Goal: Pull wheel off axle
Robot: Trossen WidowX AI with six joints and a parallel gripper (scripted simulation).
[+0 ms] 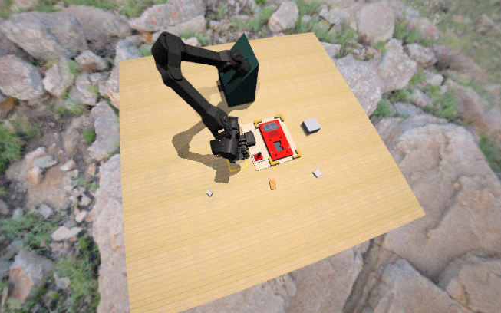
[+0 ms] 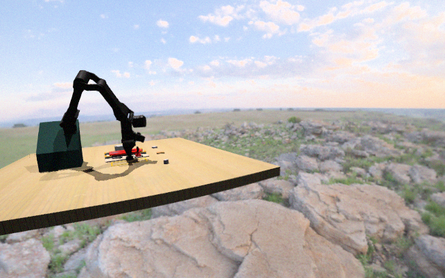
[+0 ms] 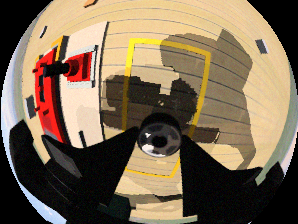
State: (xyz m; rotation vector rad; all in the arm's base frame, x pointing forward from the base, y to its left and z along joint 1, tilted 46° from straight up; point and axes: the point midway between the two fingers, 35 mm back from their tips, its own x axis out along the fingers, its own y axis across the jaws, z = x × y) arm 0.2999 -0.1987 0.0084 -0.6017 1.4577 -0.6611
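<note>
The dark round wheel is right at my gripper tip. The rest, counted from my gripper tip: upright axle: 10 cm to the left, 6 cm ahead, 1 cm above; then grey block: 42 cm to the left, 2 cm behind; then orange piece: 20 cm ahead, 12 cm to the left, 2 cm below.
</note>
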